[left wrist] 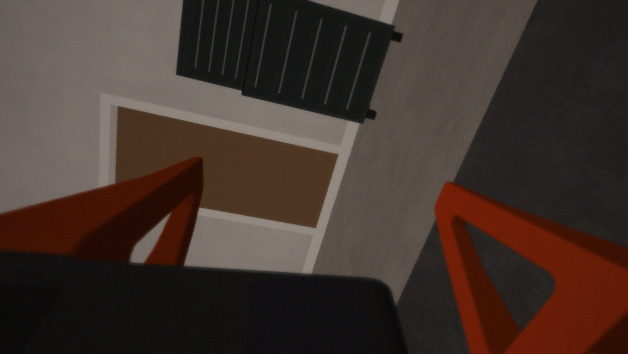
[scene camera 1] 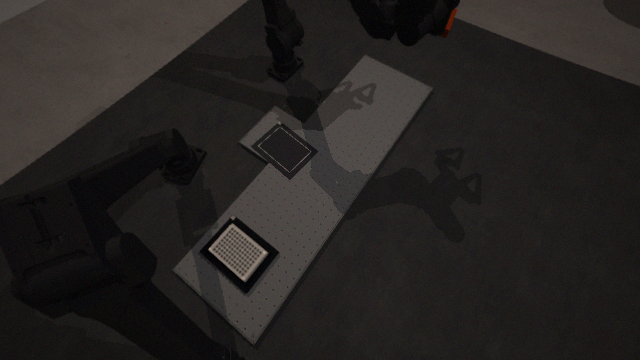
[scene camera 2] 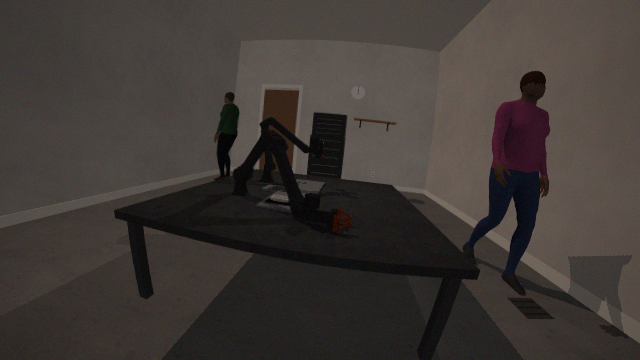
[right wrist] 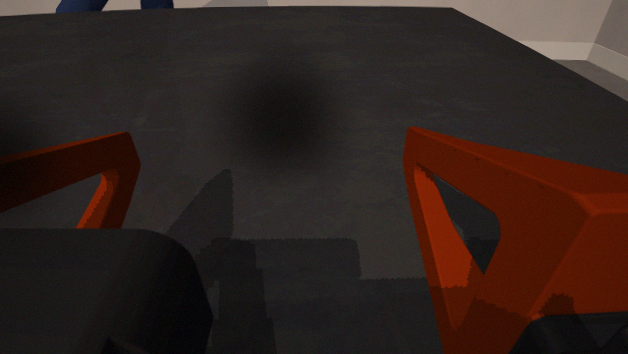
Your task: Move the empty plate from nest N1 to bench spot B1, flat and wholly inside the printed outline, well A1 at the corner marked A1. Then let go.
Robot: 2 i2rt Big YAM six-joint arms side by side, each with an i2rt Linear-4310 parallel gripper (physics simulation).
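Places are measured from the left arm's base along level axes (x left, y ahead, z down), in metres.
Where they show: left gripper, fingertip midpoint: [left wrist: 326, 183] [scene camera 2: 321, 149]; right gripper, fingertip midpoint: [scene camera 2: 351, 221] [right wrist: 268, 145]; left arm's base at its link origin: [scene camera 1: 285, 68] [scene camera 2: 266, 181]; right arm's base at its link origin: [scene camera 1: 185, 164] [scene camera 2: 240, 193].
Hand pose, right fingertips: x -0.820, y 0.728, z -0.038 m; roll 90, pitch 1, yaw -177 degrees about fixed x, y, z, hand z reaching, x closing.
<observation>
Each offset is from my right fingertips to the top centre of the thing. "spot": to the spot under its first point. Level surfaces: height alone.
The pale plate @[dx +0.244, dy -0.397, dz -0.001 m] [scene camera 1: 238, 251] [scene camera 2: 279, 197] with a grid of wells sits in a black nest @[spot: dx +0.244, dy -0.326, dz +0.014 m] [scene camera 1: 259, 269] at the lower left of the perforated board in scene camera 1. Bench spot B1 @[spot: dx +0.549, dy -0.503, dz +0.024 m] [scene camera 1: 284, 149] is a dark pad with a thin white outline and no plate on it; its corner letters are too small to read. My left gripper [scene camera 2: 320, 149] [left wrist: 326, 183] is open and empty, raised well above the far part of the table. My right gripper [scene camera 2: 345, 220] [right wrist: 268, 145] is open and empty, low over the table beyond the board's edge; it is outside scene camera 1.
The grey perforated board @[dz +0.026 m] [scene camera 1: 310, 220] lies on the dark table @[dz +0.038 m] [scene camera 2: 390, 240]. The right arm [scene camera 1: 115, 260] reaches along the left and lower left of scene camera 1. The left arm's base [scene camera 1: 285, 67] stands behind the board. Two people [scene camera 2: 228, 120] [scene camera 2: 522, 135] stand beyond the table.
</observation>
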